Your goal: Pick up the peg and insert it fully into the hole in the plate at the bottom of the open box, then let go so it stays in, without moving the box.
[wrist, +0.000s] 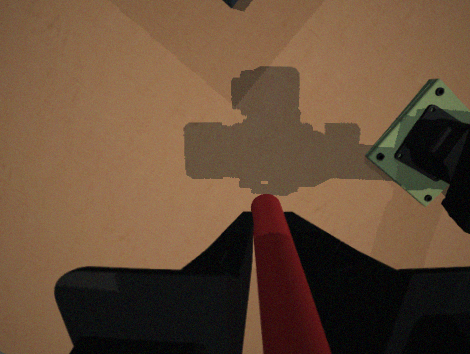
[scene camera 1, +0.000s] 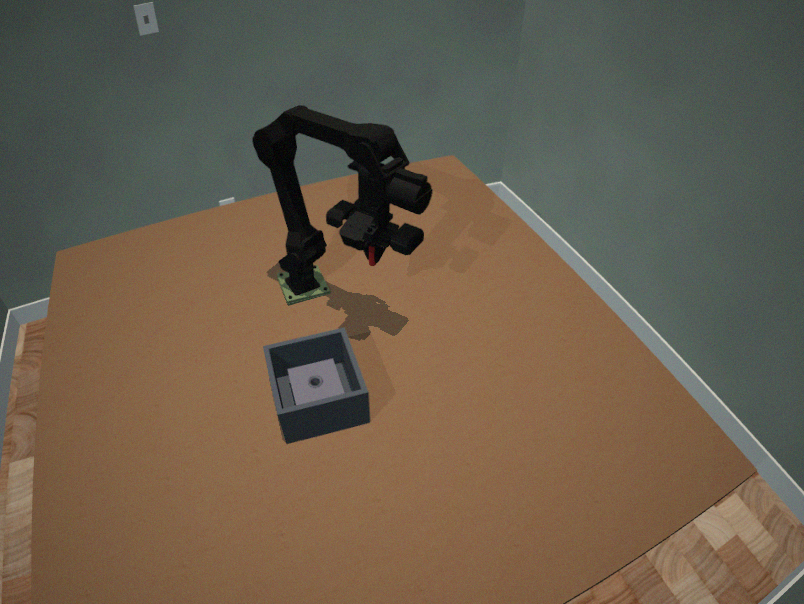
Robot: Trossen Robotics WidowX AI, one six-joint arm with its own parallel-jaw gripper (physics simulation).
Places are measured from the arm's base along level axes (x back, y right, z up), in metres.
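Pixels of known places: gripper, between the fingertips: (wrist: 266, 220) (scene camera 1: 373, 260); arm's base, origin of its link: (wrist: 433, 144) (scene camera 1: 302, 283).
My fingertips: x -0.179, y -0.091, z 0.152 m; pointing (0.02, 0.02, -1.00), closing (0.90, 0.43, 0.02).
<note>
For each thing: its top centre in the pictures, then the offset to it from my fingertips. "spot": a spot on its surface instead. Level surfaces: height alone.
- red peg, centre of its top: (scene camera 1: 372, 231) dz +0.074, dx -0.002, dy +0.003 m
- open dark grey box, centre of its top: (scene camera 1: 312, 368) dz -0.066, dx -0.128, dy +0.208 m
- light plate, centre of its top: (scene camera 1: 315, 380) dz -0.103, dx -0.128, dy +0.208 m
- round hole, a spot on its surface: (scene camera 1: 315, 381) spot: dz -0.117, dx -0.120, dy +0.205 m
- brown table top, height of its surface: dz -0.164 m
The red peg (scene camera 1: 372, 255) (wrist: 282, 280) is held between the fingers of my gripper (scene camera 1: 373, 258) (wrist: 266, 220). The gripper is shut on it, high above the table and behind and to the right of the box in the scene view. The open dark grey box (scene camera 1: 324, 416) stands on the table. The light plate (scene camera 1: 328, 371) lies at the box's bottom, with a round hole (scene camera 1: 315, 381) near its middle. In the wrist view a small corner of the box (wrist: 239, 4) shows at the top edge; the plate and hole do not show there.
The brown table top (scene camera 1: 487, 416) (wrist: 100, 200) bears the arm's green base plate (scene camera 1: 305, 297) (wrist: 427, 200), behind the box in the scene view and at the right in the wrist view. The box's raised walls surround the plate. The arm's shadow falls on the table behind the box.
</note>
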